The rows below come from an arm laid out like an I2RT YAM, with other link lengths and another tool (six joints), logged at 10 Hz.
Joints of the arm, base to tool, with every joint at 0 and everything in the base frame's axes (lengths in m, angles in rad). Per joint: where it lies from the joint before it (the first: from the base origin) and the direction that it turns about. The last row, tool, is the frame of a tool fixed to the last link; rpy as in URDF.
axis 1: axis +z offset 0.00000 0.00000 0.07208
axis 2: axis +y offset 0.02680 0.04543 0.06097
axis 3: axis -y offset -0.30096 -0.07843 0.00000
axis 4: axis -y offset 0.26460 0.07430 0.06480
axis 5: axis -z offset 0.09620 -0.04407 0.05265
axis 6: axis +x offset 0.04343 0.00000 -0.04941
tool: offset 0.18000 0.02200 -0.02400 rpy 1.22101 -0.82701 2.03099
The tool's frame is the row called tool.
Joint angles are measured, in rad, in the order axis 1, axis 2, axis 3, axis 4, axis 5, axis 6. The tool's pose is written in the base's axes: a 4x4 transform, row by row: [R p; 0 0 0 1], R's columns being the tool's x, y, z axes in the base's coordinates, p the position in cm. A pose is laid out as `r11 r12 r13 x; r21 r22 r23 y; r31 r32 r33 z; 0 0 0 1`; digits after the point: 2 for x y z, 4 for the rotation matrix.
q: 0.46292, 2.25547, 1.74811, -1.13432, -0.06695, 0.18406
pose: 0.5690 0.8182 0.0818 37.77; 0.7764 -0.5674 0.2745 23.11; 0.2710 -0.0927 -0.9581 -2.12; 0 0 0 1
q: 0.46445, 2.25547, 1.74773, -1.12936, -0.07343, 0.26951
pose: 0.6326 0.7676 0.1030 37.93; 0.7259 -0.6340 0.2666 23.60; 0.2700 -0.0939 -0.9583 -2.12; 0 0 0 1
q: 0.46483, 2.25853, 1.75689, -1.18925, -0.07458, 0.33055
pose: 0.6876 0.7228 0.0698 36.61; 0.6934 -0.6821 0.2323 23.10; 0.2155 -0.1113 -0.9701 -1.79; 0 0 0 1
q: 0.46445, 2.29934, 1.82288, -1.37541, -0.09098, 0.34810
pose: 0.7233 0.6866 -0.0736 33.06; 0.6874 -0.7056 0.1722 21.74; 0.0663 -0.1751 -0.9823 -0.66; 0 0 0 1
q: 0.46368, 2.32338, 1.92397, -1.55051, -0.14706, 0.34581
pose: 0.7377 0.6508 -0.1795 30.89; 0.6750 -0.7159 0.1785 21.99; -0.0123 -0.2528 -0.9674 2.32; 0 0 0 1
